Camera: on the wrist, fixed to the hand. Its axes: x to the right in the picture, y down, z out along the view.
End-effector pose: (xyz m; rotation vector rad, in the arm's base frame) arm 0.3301 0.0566 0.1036 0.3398 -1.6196 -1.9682
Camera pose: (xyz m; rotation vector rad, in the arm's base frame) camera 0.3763 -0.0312 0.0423 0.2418 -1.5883 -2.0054
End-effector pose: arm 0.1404 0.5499 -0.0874 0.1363 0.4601 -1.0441
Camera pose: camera 0.0765 0.5647 -0.1839 0.0692 0.4394 -0.9979
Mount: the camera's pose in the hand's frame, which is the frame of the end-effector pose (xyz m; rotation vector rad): 0.0029 -0.0370 -0.1106 -0.0548 -0.0498 0.0346
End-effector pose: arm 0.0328 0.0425 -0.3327 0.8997 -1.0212 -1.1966
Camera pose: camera 0.1275 0.0362 -0.4005 0.8099 -1.0351 -1.2174
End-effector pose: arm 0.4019 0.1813 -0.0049 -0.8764 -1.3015 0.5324
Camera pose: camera 0.5046 0.1340 0.0236 -0.9376 -1.3535 0.5509
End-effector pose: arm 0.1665 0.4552 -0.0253 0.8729 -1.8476 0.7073
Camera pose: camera 0.2512 0.5182 0.0243 0.8316 -1.9215 0.6585
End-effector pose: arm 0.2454 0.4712 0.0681 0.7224 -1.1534 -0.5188
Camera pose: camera 0.3505 0.4712 0.0174 0.6443 -1.1916 -0.5398
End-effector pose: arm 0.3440 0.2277 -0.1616 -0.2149 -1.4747 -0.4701
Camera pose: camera 0.4280 0.1479 -0.1749 -0.2969 -1.5055 -0.4805
